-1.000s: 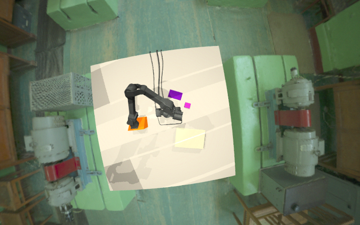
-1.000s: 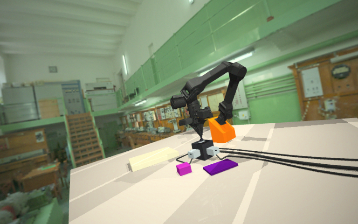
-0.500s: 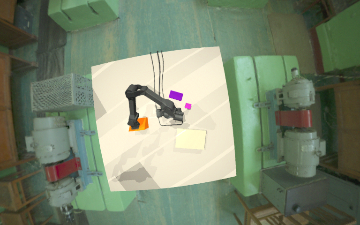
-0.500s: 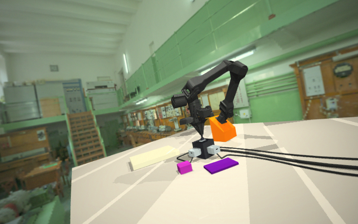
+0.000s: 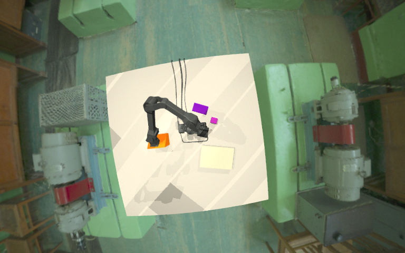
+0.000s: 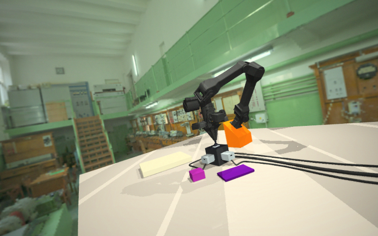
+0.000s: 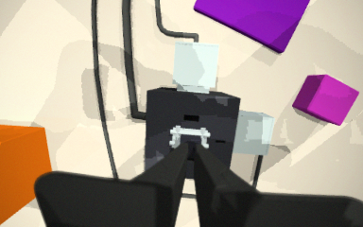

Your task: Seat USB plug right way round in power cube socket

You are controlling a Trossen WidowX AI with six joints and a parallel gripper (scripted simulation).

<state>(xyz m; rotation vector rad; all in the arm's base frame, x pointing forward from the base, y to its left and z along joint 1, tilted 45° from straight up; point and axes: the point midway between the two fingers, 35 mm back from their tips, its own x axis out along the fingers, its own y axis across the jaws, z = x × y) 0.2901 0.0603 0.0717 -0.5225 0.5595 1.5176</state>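
Now: gripper tip 2 cm above the USB plug. Round my gripper tip: dark purple flat block 14 cm to the left, 10 cm below, 6 cm ahead; then cream slab 26 cm to the right, 16 cm ahead, 9 cm below; then magenta cube 16 cm ahead, 9 cm below, 4 cm to the left.
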